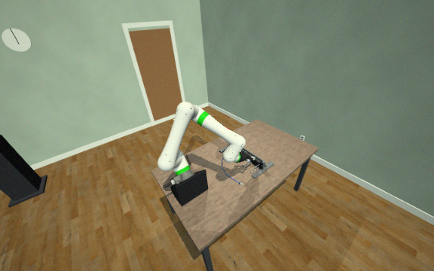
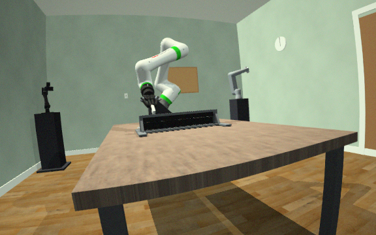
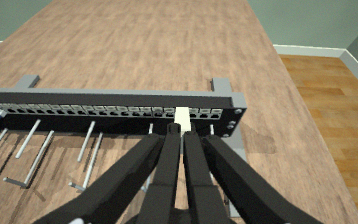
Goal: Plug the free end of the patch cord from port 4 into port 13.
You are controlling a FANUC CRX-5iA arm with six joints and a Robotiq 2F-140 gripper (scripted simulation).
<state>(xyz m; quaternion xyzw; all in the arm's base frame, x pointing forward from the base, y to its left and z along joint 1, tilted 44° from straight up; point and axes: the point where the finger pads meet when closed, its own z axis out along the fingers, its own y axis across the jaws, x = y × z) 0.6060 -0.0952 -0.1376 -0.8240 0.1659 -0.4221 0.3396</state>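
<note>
The free end of patch cord lies 22 cm behind my hand, 8 cm to the right of it and 12 cm below it.
</note>
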